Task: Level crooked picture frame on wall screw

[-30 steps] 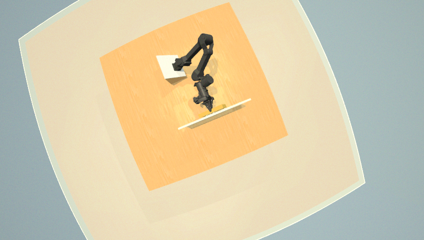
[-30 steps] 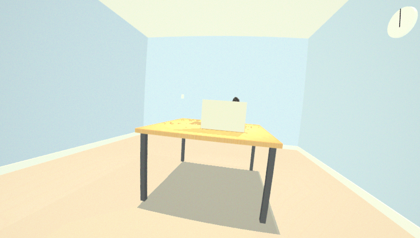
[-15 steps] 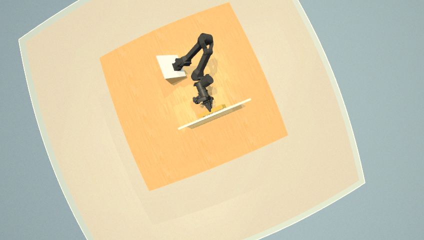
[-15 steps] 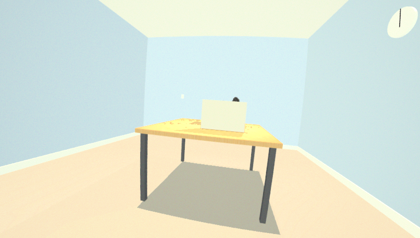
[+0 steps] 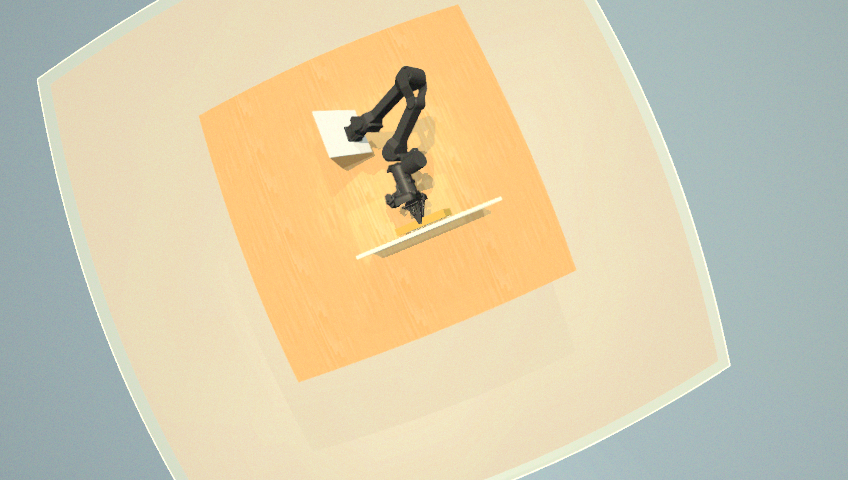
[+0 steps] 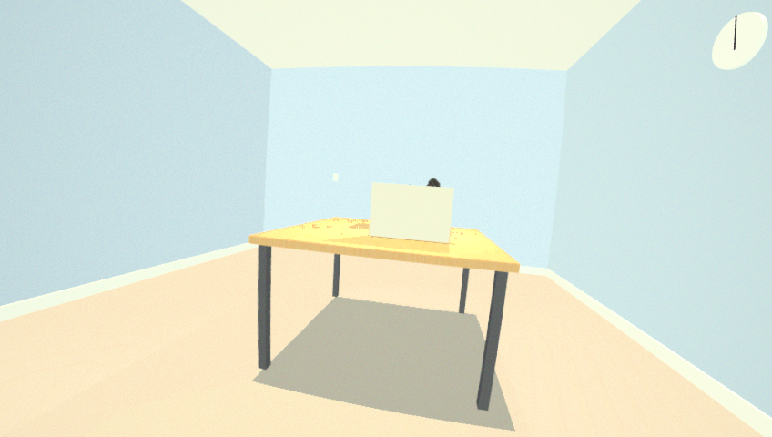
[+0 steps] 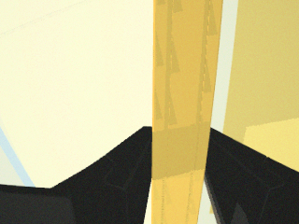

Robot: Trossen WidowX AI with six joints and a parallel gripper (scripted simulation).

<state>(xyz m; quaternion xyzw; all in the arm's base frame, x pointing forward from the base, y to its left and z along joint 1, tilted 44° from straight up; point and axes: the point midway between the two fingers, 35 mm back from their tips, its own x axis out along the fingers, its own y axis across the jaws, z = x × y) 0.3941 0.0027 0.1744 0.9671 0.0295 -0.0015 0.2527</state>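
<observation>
Right now the picture frame is 50 mm below my gripper tip and 10 mm to the left of it. From my gripper tip the other things lie so: white wall panel 70 mm below, 20 mm to the left, 20 mm ahead.
</observation>
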